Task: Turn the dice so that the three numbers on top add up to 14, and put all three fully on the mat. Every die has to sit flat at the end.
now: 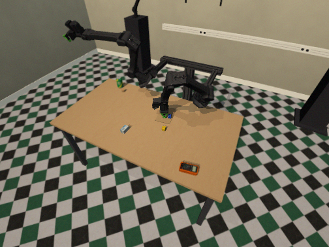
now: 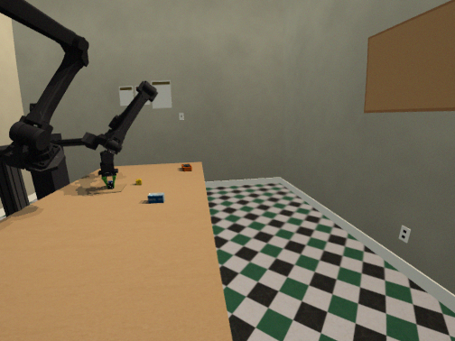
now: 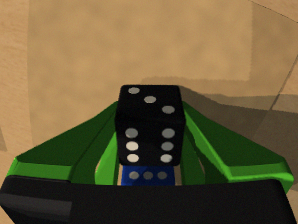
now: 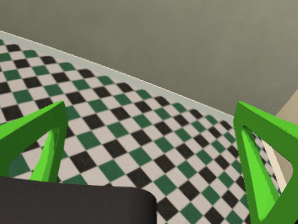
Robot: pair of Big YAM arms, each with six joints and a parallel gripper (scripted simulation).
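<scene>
Right now the black die is right at my left hand. From my left hand the other things lie so: blue die (20 mm behind, 40 mm to the left); tan mat (10 mm below); yellow die (140 mm ahead, 70 mm to the left).
</scene>
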